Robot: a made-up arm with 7 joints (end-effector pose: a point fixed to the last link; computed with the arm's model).
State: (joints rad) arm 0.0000 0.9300 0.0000 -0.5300 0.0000 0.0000 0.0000
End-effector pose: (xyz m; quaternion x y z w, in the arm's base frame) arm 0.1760 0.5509 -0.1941 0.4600 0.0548 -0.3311 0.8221
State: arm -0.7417 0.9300 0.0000 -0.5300 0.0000 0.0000 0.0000
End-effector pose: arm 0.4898 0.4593 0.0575 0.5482 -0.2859 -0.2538 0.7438
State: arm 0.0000 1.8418 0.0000 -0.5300 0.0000 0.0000 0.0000
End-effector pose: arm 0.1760 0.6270 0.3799 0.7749 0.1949 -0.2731 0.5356
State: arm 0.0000 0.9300 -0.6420 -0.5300 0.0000 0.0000 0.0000
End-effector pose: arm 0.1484 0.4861 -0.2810 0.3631 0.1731 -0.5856 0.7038
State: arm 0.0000 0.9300 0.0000 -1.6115 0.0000 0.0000 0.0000
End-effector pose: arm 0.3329 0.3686 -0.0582 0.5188 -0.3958 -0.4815 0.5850
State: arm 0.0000 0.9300 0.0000 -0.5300 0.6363 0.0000 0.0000
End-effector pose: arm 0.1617 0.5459 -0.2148 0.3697 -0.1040 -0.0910 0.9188
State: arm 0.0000 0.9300 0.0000 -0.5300 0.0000 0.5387 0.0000
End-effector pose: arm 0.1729 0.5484 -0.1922 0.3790 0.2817 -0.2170 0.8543
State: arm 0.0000 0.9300 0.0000 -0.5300 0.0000 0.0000 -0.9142
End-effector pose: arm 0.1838 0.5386 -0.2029 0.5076 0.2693 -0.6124 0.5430
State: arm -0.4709 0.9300 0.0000 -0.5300 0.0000 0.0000 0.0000
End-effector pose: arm 0.3994 0.5018 -0.0593 0.5242 -0.1636 -0.2867 0.7850
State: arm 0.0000 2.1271 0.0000 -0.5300 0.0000 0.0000 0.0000
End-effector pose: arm 0.1760 0.5429 0.5469 0.8432 0.2318 -0.2427 0.4200
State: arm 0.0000 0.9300 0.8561 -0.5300 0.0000 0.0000 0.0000
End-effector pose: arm 0.1055 0.6281 -0.0906 0.5150 -0.1096 0.0559 0.8483
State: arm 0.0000 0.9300 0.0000 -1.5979 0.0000 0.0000 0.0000
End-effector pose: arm 0.3326 0.3715 -0.0603 0.5190 -0.3906 -0.4804 0.5892
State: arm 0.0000 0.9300 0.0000 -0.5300 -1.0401 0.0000 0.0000
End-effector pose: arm 0.2112 0.5351 -0.1809 0.5059 0.2953 -0.6423 0.4942
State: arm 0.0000 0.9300 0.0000 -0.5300 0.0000 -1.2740 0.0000
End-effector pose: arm 0.1858 0.5499 -0.1934 0.5136 -0.4676 -0.4945 0.5225
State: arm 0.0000 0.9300 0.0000 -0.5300 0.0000 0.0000 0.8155
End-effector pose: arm 0.1630 0.5583 -0.1969 0.3371 -0.1475 -0.0206 0.9296
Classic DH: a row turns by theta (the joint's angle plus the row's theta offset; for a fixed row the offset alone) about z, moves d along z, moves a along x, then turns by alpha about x. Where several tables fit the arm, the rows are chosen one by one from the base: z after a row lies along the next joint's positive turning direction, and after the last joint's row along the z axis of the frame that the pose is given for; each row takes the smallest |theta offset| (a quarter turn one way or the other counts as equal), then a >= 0, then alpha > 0; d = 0 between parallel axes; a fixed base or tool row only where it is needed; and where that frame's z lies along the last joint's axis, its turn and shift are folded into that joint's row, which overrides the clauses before.
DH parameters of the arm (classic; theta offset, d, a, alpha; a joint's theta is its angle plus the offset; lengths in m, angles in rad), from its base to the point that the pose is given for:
base (fixed): 0 0.1772 -0.0113 -1.2217
joint 1: 1.5708 0.0011 0.0075 1.5708
joint 2: 1.2217 0.0106 0.0222 -1.5708
joint 3: -1.5708 -0.4124 0.0658 -1.5708
joint 4: 0 -0.0223 -0.0064 1.5708
joint 5: 0 -0.2627 -0.0142 -1.5708
joint 6: 0 0.0186 -0.0173 1.5708
joint 7: 1.5183 -0.0326 0.0169 0.3142
tool (fixed): -2.1791 0.0299 0 0

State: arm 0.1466 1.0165 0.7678 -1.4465 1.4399 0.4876 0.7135
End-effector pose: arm 0.2193 0.5419 0.0502 -0.1696 -0.6433 0.2271 0.7112
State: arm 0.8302 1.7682 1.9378 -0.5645 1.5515 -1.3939 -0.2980
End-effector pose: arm 0.0393 0.6138 0.4823 -0.6754 0.5907 -0.3962 0.1950
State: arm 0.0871 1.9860 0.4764 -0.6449 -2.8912 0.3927 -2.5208
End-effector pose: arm 0.2321 0.5174 0.5057 0.7304 -0.4160 -0.2047 0.5016
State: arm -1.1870 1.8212 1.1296 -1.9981 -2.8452 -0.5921 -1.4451
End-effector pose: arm -0.1781 0.2187 0.5201 -0.0478 0.9814 0.1154 0.1460
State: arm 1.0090 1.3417 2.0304 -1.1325 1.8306 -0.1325 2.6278
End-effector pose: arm -0.0620 0.5739 0.4322 0.6939 0.7019 -0.0519 0.1523
